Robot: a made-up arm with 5 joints.
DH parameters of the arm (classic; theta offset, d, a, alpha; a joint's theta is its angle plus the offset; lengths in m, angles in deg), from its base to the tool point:
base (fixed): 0 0.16 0 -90
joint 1: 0 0.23 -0.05 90
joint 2: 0 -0.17 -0.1 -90
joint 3: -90 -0.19 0.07 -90
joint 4: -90 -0.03 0.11 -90
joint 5: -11.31 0 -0.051 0
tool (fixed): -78.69 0.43 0 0
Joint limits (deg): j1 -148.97..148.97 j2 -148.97..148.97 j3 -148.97..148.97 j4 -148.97..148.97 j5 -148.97..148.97
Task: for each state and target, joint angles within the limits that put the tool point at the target. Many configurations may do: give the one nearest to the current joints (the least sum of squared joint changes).
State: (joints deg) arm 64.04 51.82 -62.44 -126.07 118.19
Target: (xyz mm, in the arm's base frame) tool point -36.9 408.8 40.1
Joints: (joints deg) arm 54.04 49.20 -99.06 -135.60 117.75
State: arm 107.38 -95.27 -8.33 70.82 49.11
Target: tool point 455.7 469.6 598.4
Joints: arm 133.97 -95.48 -23.16 80.23 47.15
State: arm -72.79 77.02 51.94 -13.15 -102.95
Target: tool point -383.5 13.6 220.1
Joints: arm -109.05 70.15 5.83 29.96 -102.38
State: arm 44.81 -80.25 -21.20 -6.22 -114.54
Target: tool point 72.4 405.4 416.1
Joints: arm 21.57 -70.57 1.73 -18.57 -115.52
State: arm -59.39 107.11 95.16 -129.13 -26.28
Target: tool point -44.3 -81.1 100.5
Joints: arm -54.47 105.19 117.35 -128.02 -29.33
